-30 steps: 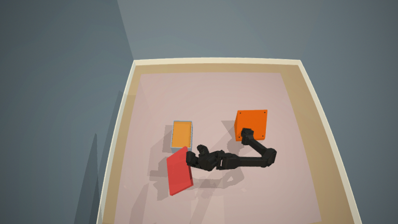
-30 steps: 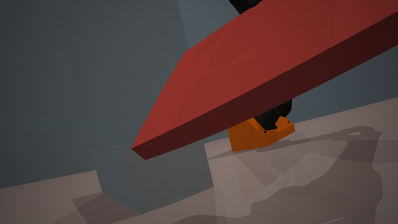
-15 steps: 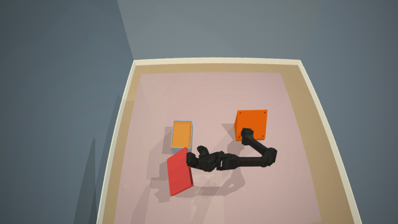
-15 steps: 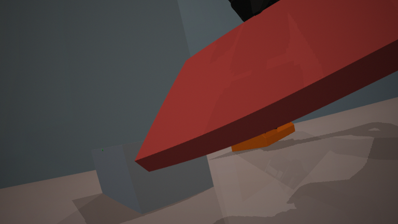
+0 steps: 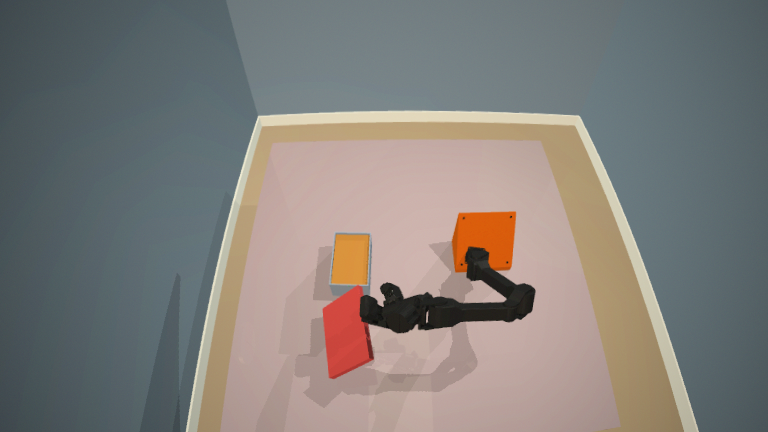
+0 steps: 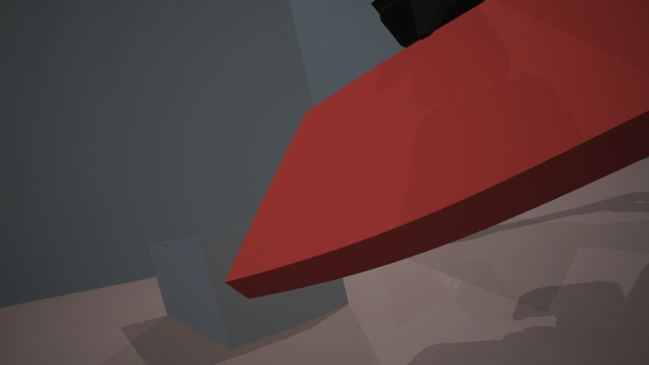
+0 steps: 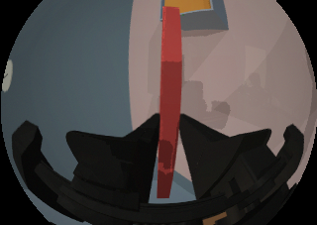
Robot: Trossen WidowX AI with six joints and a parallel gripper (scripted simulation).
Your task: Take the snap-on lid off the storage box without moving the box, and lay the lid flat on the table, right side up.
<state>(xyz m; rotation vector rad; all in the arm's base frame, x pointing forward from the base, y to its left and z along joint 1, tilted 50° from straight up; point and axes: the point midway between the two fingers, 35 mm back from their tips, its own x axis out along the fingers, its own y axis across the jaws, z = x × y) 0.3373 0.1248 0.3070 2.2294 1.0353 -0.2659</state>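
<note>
The red lid lies 6 cm ahead of my gripper tip, 5 cm below it and 2 cm to the left of it. The rest, counted from my gripper tip: grey storage box 25 cm to the right, 14 cm below, 8 cm ahead.
</note>
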